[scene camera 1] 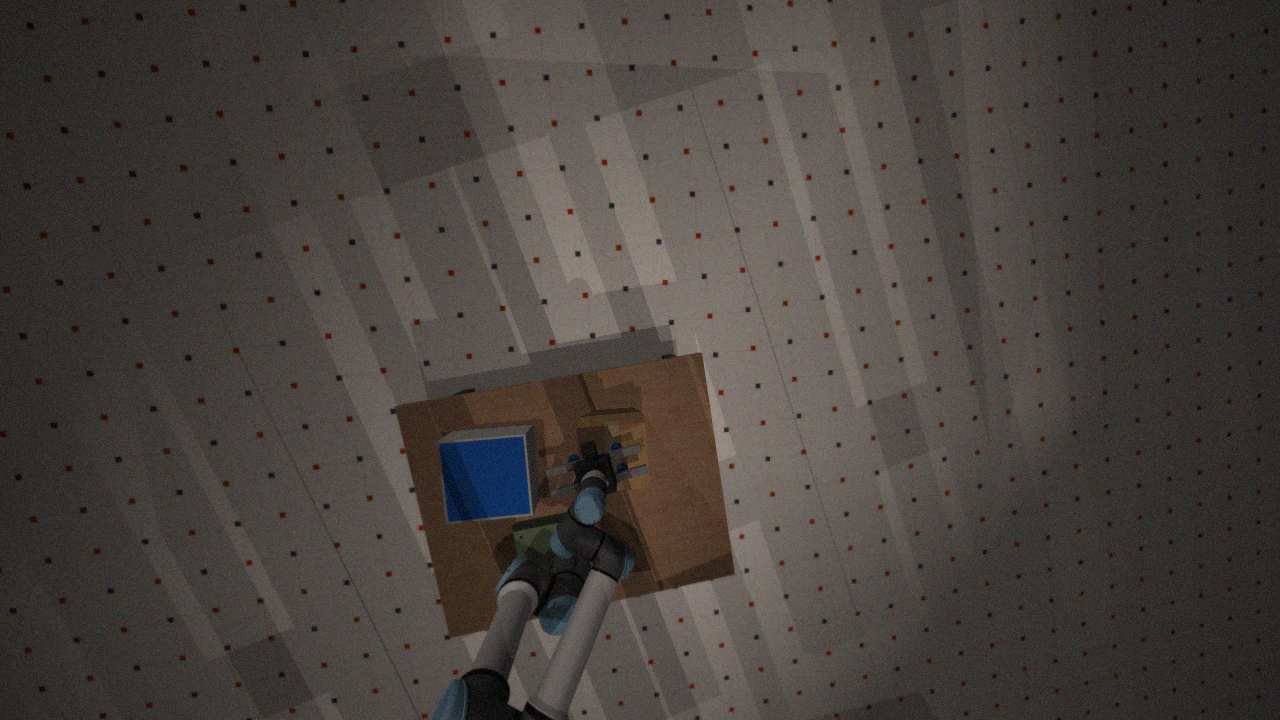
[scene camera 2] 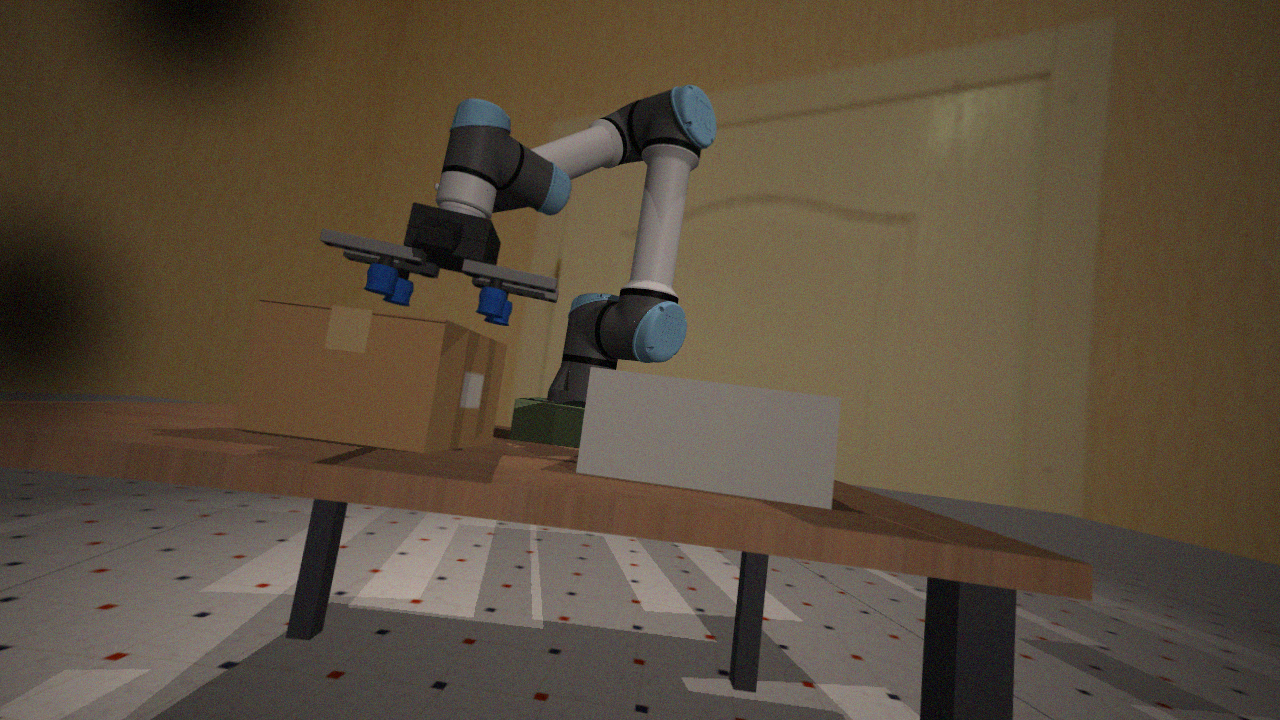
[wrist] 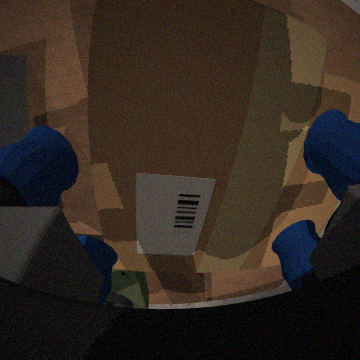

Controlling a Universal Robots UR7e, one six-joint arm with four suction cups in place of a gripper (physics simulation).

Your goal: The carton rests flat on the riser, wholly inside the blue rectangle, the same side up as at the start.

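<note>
The brown carton (scene camera 1: pixel 631 432) (scene camera 2: pixel 349 385) (wrist: pixel 175 100) rests flat on the table, beside the riser. A white barcode label (wrist: pixel 165 215) shows on it in the wrist view. The riser (scene camera 1: pixel 487 434) (scene camera 2: pixel 711 438) is a pale box, and the blue rectangle (scene camera 1: pixel 487 479) covers most of its top. The riser's edge (wrist: pixel 12 95) shows dimly at the left of the wrist view. My gripper (scene camera 1: pixel 597 461) (scene camera 2: pixel 438 297) (wrist: pixel 195 205) is open, with suction off. Its four blue cups hang above the carton, apart from it, shifted towards the riser side. The arm hides part of the carton in scene camera 1.
A green block (scene camera 1: pixel 535 537) (scene camera 2: pixel 546 420) (wrist: pixel 131 285) stands by the arm's base, close to the riser. The wooden table (scene camera 1: pixel 684 483) (scene camera 2: pixel 966 537) carries the carton and riser, and its edges drop to the dotted floor. The arm reaches across from the table's base side.
</note>
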